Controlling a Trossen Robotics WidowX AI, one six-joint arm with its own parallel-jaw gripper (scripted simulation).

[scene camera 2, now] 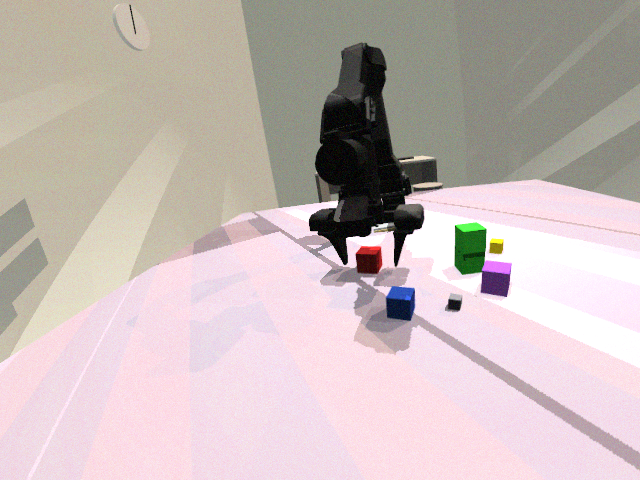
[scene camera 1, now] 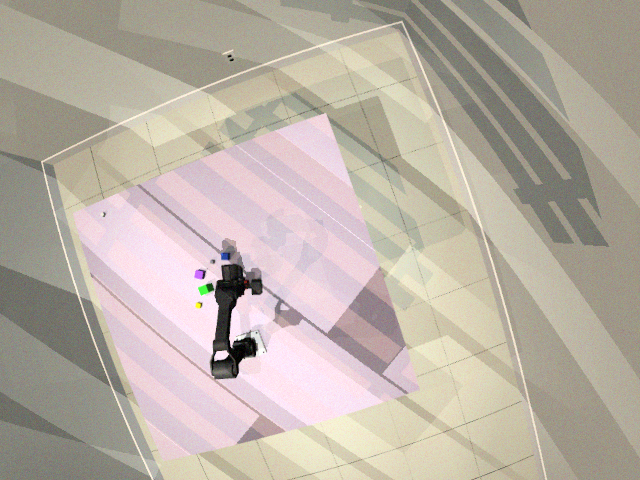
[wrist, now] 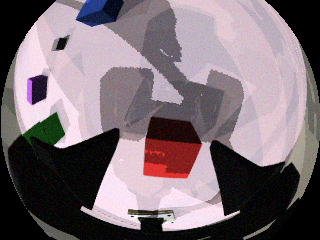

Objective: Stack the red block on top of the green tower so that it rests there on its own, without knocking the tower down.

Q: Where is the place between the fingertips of the gripper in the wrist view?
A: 167,139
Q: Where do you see a blue block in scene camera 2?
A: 400,303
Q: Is the gripper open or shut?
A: Open.
